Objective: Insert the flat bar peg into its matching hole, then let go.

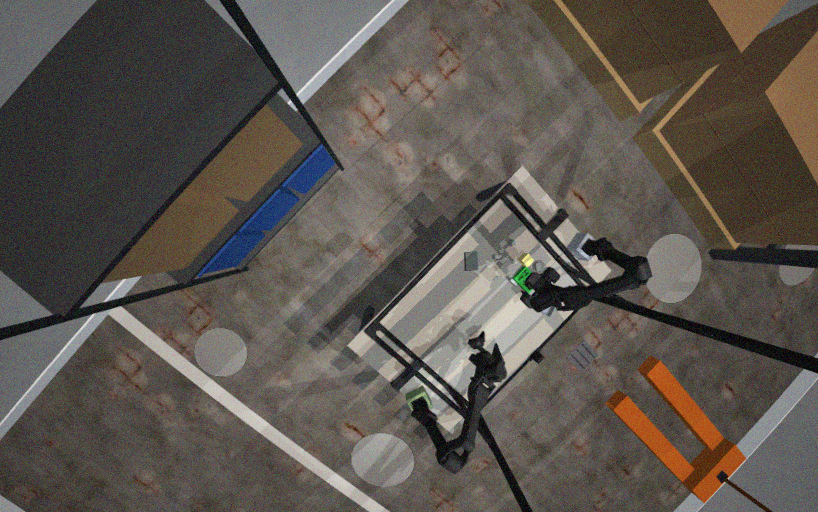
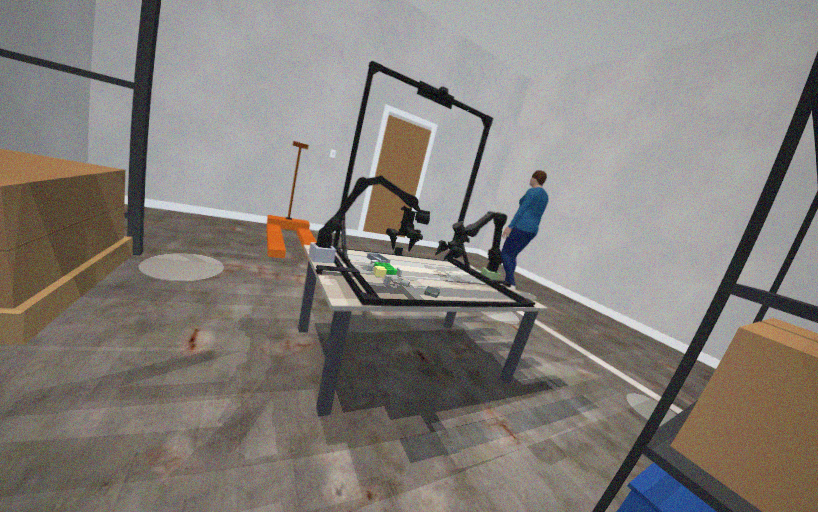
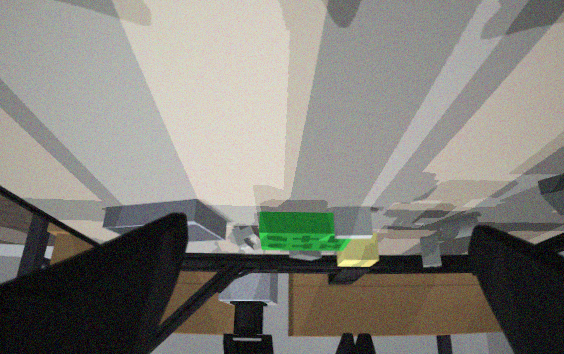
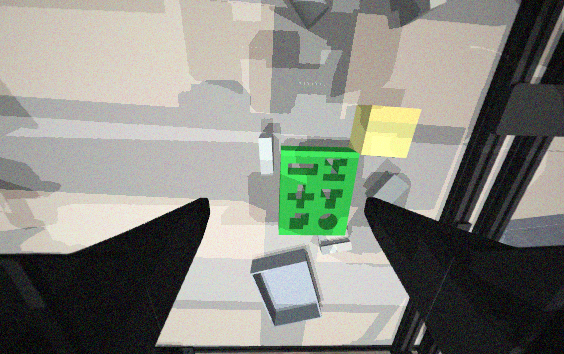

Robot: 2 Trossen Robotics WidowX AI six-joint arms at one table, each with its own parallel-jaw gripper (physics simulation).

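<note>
The green block (image 4: pixel 316 191) (image 1: pixel 523 278) (image 2: pixel 387 267) (image 3: pixel 296 232) with several shaped holes lies on the table (image 1: pixel 437 310). All its holes look empty, the flat slot at its far left corner too. A pale grey flat bar peg (image 4: pixel 266 156) (image 3: pixel 352 221) stands on the table just beside the block's left edge, outside the holes. My right gripper (image 4: pixel 288 204) (image 1: pixel 531 286) (image 2: pixel 404 243) hangs above the block, open and empty. My left gripper (image 1: pixel 485 346) (image 2: pixel 448 247) is open and empty, well away over the table's near side.
A yellow cube (image 4: pixel 386 131) (image 1: pixel 527 260) (image 2: pixel 380 271) (image 3: pixel 358 251) touches the block's far right corner. A grey box (image 4: pixel 287 284) and small grey pegs (image 4: pixel 333 244) (image 4: pixel 389 186) lie close around the block. A black frame (image 1: pixel 437 254) rims the table.
</note>
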